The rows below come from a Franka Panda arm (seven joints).
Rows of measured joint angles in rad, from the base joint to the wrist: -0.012, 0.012, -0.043, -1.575, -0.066, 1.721, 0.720; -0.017, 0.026, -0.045, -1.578, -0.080, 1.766, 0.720; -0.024, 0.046, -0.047, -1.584, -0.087, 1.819, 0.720; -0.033, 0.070, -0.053, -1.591, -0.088, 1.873, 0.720; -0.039, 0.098, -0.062, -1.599, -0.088, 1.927, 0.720; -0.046, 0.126, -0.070, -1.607, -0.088, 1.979, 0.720; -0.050, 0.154, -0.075, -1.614, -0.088, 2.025, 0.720; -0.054, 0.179, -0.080, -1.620, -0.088, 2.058, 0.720; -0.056, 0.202, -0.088, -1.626, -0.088, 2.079, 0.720; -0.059, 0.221, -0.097, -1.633, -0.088, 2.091, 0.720
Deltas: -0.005, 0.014, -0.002, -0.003, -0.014, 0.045, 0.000; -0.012, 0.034, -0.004, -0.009, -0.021, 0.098, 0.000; -0.021, 0.058, -0.010, -0.016, -0.022, 0.152, 0.000; -0.027, 0.086, -0.019, -0.024, -0.022, 0.206, 0.000; -0.034, 0.114, -0.027, -0.032, -0.022, 0.258, 0.000; -0.038, 0.142, -0.032, -0.039, -0.022, 0.304, 0.000; -0.042, 0.167, -0.037, -0.045, -0.022, 0.337, 0.000; -0.044, 0.190, -0.045, -0.051, -0.022, 0.358, 0.000; -0.047, 0.209, -0.054, -0.058, -0.022, 0.370, 0.000
